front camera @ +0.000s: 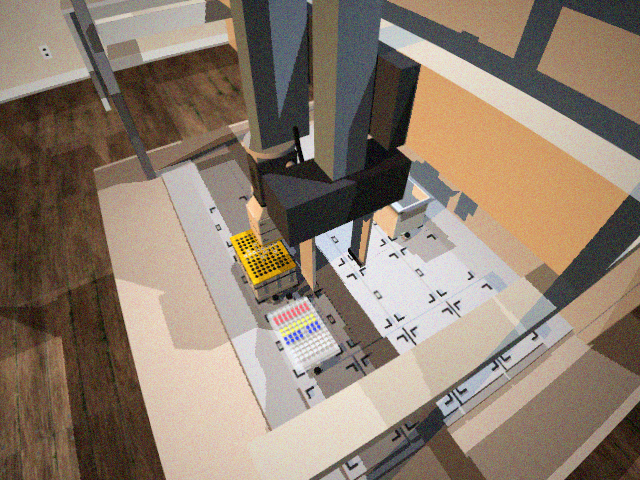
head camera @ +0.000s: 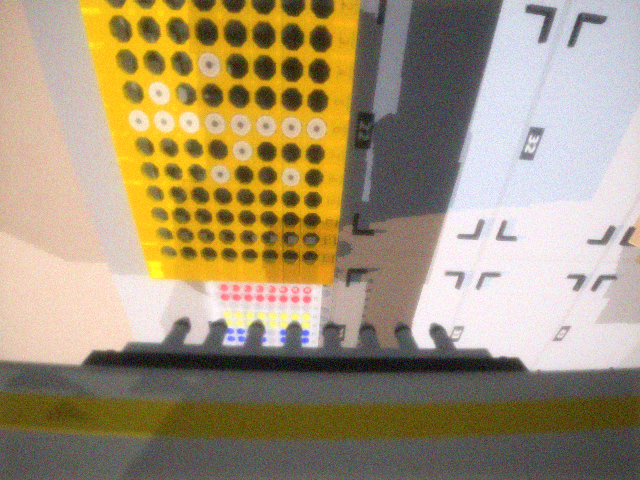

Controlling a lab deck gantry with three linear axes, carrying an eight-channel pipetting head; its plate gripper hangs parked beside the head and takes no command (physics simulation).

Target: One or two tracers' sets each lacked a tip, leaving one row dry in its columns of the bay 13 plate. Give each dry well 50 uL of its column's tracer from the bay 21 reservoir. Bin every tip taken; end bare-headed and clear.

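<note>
The bay 13 plate holds red, yellow and blue wells. A pale gap splits the blue wells in the front view; nozzles partly cover them in the head view. The yellow tip rack has one full line of pale tips and several scattered ones; its far end is cut off in the head view. The pipetting head is above, beside the rack; its dark nozzles look bare. The parked plate gripper has its fingers apart, nothing between them. The bay 21 reservoir does not show.
A grey open-topped bin stands at the back right, partly behind the head. Bay labels 22 and 32 show right of the rack. A pale beam crosses the front of the deck.
</note>
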